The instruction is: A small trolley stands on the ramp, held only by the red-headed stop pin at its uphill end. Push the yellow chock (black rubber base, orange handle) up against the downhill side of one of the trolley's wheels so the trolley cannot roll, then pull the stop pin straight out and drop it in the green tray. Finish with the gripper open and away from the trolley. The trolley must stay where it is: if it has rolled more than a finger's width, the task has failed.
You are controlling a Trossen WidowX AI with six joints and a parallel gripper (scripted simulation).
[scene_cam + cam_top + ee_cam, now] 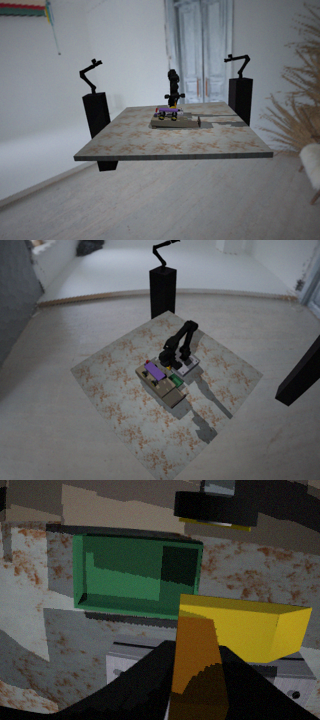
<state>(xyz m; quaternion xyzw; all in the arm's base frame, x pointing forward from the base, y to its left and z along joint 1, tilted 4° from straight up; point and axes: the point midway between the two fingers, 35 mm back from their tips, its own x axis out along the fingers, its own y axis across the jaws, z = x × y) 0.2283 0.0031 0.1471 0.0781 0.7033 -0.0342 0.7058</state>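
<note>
Right now the red-headed stop pin is 19 cm to the right of my gripper tip, 6 cm ahead of it and 3 cm below it. The rest, counted from my gripper tip: ramp 12 cm below, 10 cm ahead, 7 cm to the right; then yellow chock 2 cm to the right, 1 cm below; then purple-topped trolley 10 cm ahead, 8 cm to the right, 5 cm below.
</note>
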